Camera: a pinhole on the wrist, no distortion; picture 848 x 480 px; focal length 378.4 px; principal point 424.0 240.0 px. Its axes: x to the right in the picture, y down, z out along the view. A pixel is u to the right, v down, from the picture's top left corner.
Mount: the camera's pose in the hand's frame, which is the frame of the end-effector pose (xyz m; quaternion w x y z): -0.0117 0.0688 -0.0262 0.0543 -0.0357 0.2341 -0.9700
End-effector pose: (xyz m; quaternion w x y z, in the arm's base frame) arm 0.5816 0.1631 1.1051 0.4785 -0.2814 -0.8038 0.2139
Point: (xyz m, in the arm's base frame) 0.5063 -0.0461 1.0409
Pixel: 740 439
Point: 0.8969 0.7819 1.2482
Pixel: behind the camera
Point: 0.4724 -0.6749 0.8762
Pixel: outside the picture
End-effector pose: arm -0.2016 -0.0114 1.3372 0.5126 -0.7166 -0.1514 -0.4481
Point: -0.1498 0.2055 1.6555
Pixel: 222 454
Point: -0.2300 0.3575 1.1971
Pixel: 675 206
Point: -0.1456 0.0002 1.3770
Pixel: 160 376
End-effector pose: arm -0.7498 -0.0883 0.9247 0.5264 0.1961 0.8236 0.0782
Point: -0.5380 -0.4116 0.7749
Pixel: 538 394
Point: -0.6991 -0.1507 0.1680
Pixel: 77 365
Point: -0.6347 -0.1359 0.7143
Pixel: 295 301
